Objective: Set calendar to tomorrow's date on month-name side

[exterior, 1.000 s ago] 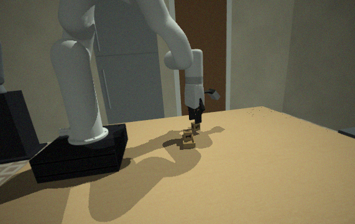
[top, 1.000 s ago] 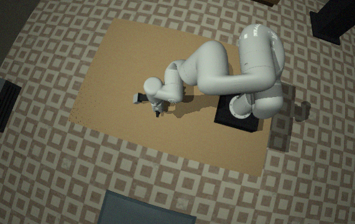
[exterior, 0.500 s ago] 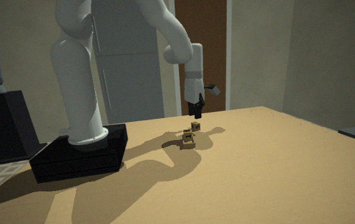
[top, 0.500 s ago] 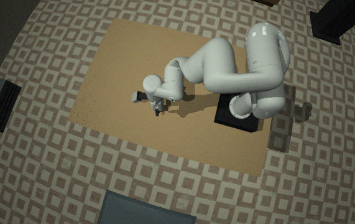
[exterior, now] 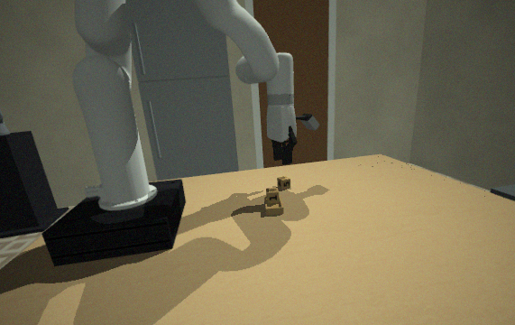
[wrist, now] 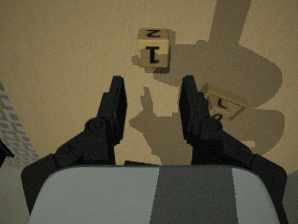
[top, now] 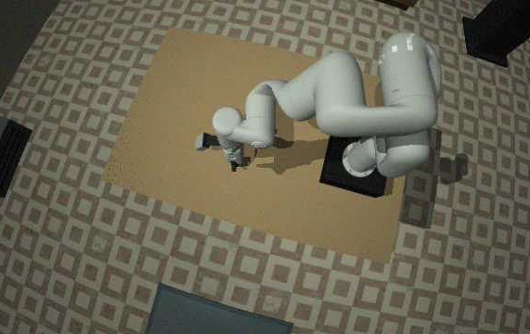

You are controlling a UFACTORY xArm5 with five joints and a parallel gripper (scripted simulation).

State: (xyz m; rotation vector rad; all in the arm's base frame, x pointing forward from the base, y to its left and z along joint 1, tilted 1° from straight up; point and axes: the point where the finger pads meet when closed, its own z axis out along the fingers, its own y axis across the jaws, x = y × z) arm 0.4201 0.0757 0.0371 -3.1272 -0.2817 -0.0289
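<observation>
My hand is 9 cm above the wooden date cube. The rest, counted from my hand: wooden calendar tray (11 cm to the right, 9 cm below, 7 cm behind).
</observation>
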